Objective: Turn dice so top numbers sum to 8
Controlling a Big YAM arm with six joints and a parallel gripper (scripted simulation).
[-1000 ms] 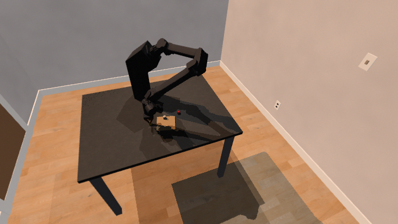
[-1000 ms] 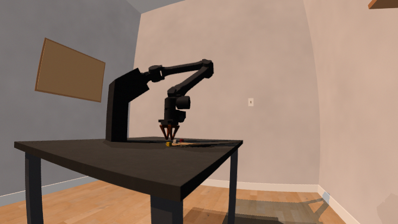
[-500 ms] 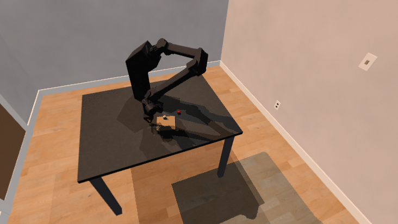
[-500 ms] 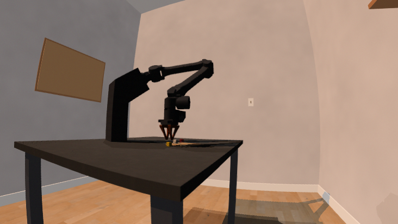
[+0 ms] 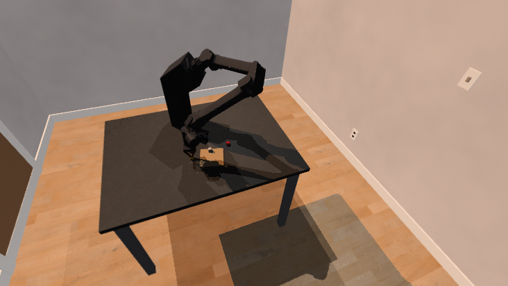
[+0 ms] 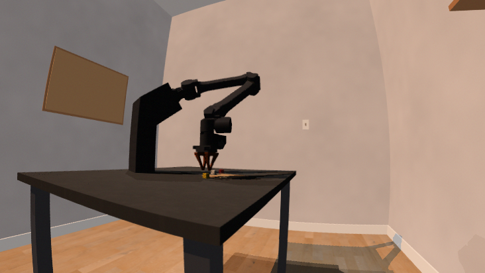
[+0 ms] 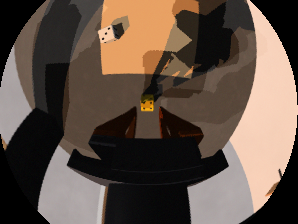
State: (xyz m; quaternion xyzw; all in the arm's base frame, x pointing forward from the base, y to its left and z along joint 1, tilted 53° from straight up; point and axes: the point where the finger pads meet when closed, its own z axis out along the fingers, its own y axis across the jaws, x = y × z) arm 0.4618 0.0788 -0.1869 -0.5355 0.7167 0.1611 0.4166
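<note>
The yellow die lies 3 cm below my hand. Round my hand: tan mat: 1 cm ahead, 11 cm to the left, 4 cm below; red die: 8 cm behind, 23 cm to the left, 3 cm below; white die: 4 cm behind, 11 cm to the left, 3 cm below.
</note>
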